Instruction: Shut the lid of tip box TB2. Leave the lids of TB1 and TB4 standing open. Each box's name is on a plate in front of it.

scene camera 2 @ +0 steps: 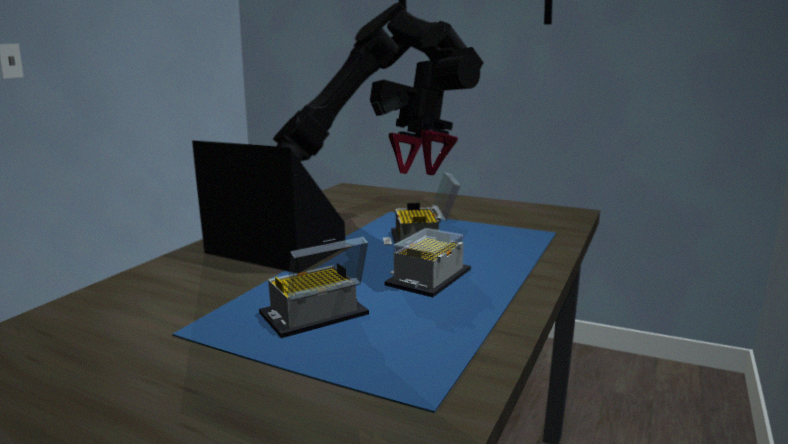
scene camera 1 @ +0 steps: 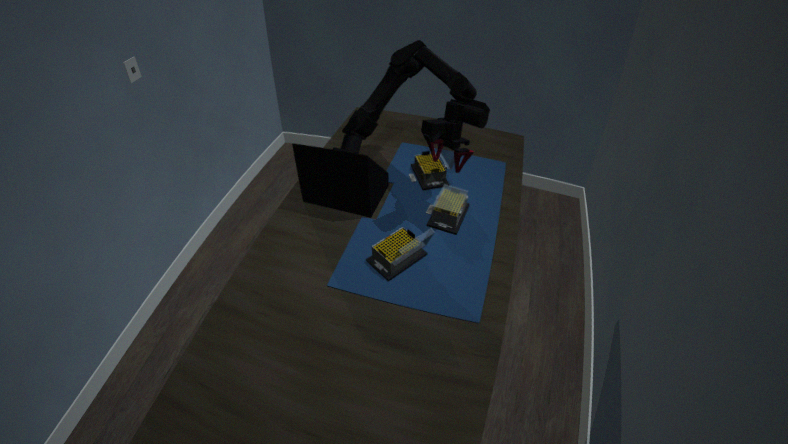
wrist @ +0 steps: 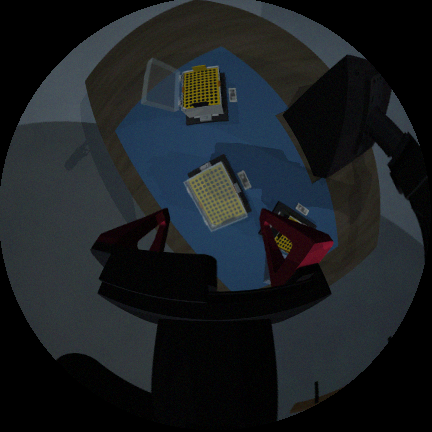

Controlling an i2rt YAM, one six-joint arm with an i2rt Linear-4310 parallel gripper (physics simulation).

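Seen in the pictures: gripper, between the fingertips: point(scene camera 2: 416, 174) point(scene camera 1: 446, 166) point(wrist: 214, 212); arm's base, origin of its link: point(scene camera 2: 275, 178) point(scene camera 1: 347, 158) point(wrist: 367, 116).
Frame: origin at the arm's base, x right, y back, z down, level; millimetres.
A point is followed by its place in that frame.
Note:
Tip box TB2 point(scene camera 1: 449, 205) @(x 67, y -350, z 89 mm) point(scene camera 2: 413, 271) @(x 89, y -339, z 133 mm) point(wrist: 217, 195) @(x 32, y -343, z 89 mm) stands mid-mat. Its clear lid lies level over the yellow tip rack and looks shut. Its name plate point(wrist: 244, 180) @(x 14, y -286, z 164 mm) faces the robot base. TB4 point(scene camera 1: 394, 248) @(x 261, y -211, z 109 mm) point(scene camera 2: 322, 309) point(wrist: 201, 90) @(x 234, y -222, z 109 mm) is nearest the scene cameras; its clear lid point(scene camera 2: 355, 259) @(x 262, y -304, z 52 mm) point(wrist: 161, 85) @(x 290, y -273, z 67 mm) stands open. TB1 point(scene camera 1: 430, 164) @(x -167, y -259, z 110 mm) point(scene camera 2: 417, 227) point(wrist: 284, 243) @(x -161, y -289, z 108 mm) is at the back, partly hidden by a finger in the wrist view; its lid point(scene camera 2: 447, 195) @(x -211, y -320, z 64 mm) stands open. My gripper point(scene camera 1: 446, 165) @(x 33, y -326, z -36 mm) point(scene camera 2: 417, 173) @(x 33, y -326, z -36 mm) point(wrist: 214, 212) @(x 33, y -326, z -36 mm) is wide open and empty, above the boxes and touching none.
The blue mat point(scene camera 1: 441, 295) @(x 361, y -367, z 166 mm) point(scene camera 2: 386, 380) @(x 393, y -404, z 166 mm) point(wrist: 155, 145) @(x 243, y -403, z 166 mm) lies on the wooden table point(scene camera 1: 308, 352) @(x 618, y -51, z 169 mm) point(scene camera 2: 110, 352) @(x 474, y 17, z 169 mm). The black block point(scene camera 1: 336, 179) @(x 77, y 16, z 31 mm) point(scene camera 2: 248, 204) @(x 77, y 20, z 39 mm) point(wrist: 325, 120) @(x 33, y -103, z 30 mm) at the arm's base stands beside the mat. The open lids of TB1 and TB4 rise above their boxes.

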